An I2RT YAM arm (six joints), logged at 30 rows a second.
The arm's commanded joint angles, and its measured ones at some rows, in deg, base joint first. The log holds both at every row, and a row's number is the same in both.
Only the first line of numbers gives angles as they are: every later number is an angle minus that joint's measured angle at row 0.
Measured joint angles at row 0:
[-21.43 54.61 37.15 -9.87 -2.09 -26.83]
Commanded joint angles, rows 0 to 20:
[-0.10 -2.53 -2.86 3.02 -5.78 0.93]
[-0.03 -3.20 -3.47 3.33 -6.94 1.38]
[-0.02 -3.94 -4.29 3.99 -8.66 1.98]
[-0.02 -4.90 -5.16 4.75 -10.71 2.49]
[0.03 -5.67 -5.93 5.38 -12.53 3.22]
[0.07 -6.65 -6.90 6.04 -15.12 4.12]
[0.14 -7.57 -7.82 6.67 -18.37 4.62]
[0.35 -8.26 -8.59 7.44 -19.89 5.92]
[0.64 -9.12 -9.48 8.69 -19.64 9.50]
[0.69 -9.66 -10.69 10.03 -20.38 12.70]
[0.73 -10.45 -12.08 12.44 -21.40 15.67]
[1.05 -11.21 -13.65 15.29 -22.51 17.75]
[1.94 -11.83 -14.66 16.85 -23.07 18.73]
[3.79 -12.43 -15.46 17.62 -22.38 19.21]
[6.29 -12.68 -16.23 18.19 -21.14 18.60]
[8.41 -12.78 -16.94 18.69 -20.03 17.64]
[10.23 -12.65 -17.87 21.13 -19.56 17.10]
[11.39 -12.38 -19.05 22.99 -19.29 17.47]
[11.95 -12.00 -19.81 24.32 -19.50 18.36]
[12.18 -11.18 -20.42 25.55 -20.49 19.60]
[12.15 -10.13 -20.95 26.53 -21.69 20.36]
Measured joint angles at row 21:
[11.74 -11.63 -18.76 20.13 -19.93 16.85]
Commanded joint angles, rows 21 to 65:
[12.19 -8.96 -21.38 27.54 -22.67 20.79]
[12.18 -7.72 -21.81 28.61 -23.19 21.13]
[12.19 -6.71 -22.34 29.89 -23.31 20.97]
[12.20 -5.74 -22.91 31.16 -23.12 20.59]
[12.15 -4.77 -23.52 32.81 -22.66 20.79]
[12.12 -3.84 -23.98 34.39 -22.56 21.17]
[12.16 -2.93 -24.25 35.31 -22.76 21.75]
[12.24 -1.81 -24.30 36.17 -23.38 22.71]
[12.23 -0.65 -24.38 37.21 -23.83 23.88]
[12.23 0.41 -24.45 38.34 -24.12 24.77]
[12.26 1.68 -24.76 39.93 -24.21 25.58]
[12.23 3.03 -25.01 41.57 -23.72 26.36]
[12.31 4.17 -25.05 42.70 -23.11 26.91]
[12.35 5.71 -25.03 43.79 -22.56 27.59]
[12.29 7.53 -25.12 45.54 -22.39 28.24]
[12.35 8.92 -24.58 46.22 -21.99 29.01]
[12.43 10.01 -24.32 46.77 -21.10 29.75]
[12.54 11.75 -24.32 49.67 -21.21 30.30]
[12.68 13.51 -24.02 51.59 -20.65 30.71]
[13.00 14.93 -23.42 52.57 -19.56 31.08]
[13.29 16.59 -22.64 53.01 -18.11 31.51]
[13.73 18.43 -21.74 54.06 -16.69 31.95]
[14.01 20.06 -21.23 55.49 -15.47 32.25]
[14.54 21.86 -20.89 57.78 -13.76 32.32]
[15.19 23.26 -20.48 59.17 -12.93 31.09]
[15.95 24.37 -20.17 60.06 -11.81 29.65]
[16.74 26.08 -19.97 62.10 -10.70 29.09]
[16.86 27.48 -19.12 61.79 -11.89 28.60]
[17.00 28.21 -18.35 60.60 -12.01 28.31]
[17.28 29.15 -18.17 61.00 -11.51 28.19]
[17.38 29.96 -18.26 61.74 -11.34 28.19]
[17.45 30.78 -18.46 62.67 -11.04 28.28]
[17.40 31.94 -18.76 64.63 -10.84 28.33]
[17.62 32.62 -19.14 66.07 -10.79 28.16]
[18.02 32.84 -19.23 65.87 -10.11 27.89]
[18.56 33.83 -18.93 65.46 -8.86 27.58]
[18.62 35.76 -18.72 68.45 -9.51 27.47]
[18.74 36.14 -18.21 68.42 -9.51 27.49]
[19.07 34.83 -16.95 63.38 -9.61 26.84]
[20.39 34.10 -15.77 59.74 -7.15 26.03]
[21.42 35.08 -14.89 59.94 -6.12 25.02]
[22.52 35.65 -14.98 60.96 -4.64 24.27]
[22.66 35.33 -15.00 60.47 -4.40 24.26]
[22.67 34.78 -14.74 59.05 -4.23 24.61]
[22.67 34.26 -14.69 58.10 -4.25 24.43]
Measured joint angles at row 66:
[22.29 35.06 -15.89 60.52 -6.86 25.86]
